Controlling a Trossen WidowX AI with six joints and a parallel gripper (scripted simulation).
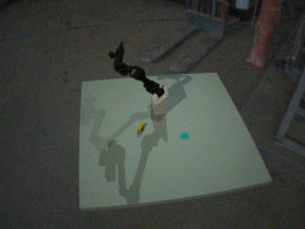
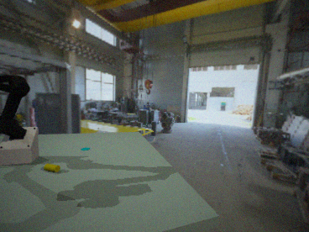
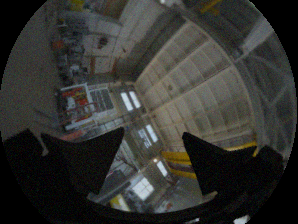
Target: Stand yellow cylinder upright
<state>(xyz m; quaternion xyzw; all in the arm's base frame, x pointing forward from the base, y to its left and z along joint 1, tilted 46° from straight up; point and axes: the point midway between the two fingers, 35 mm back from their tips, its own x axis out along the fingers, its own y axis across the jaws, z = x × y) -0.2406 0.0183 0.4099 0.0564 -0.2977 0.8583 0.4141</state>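
Now: gripper tip 480 mm short of the yellow cylinder, 460 mm above it and 80 mm to the right of it. From my gripper tip the other things lie so: cyan circle (600 mm ahead, 480 mm below, 390 mm to the left).
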